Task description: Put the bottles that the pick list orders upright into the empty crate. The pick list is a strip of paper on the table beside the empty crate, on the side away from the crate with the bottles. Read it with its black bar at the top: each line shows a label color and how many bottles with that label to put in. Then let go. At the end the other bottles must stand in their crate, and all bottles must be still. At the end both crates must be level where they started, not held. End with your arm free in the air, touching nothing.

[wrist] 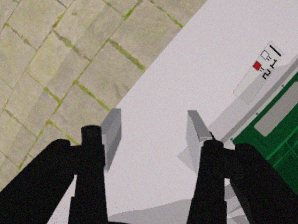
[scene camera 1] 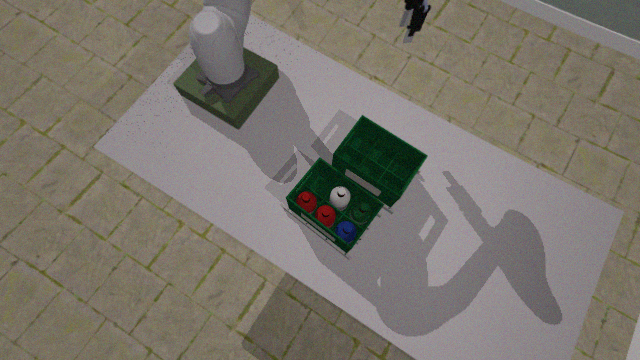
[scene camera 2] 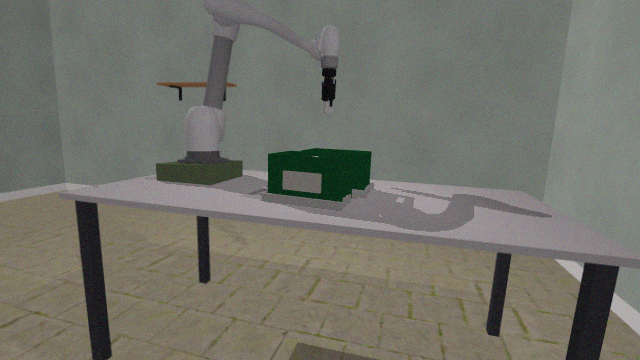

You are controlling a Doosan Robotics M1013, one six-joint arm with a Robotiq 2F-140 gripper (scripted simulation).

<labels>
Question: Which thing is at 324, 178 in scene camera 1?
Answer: A green crate.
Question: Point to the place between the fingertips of my gripper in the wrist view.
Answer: At 154, 124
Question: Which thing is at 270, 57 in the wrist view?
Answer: A pick list.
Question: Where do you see a green crate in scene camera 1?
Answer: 349, 155
</labels>
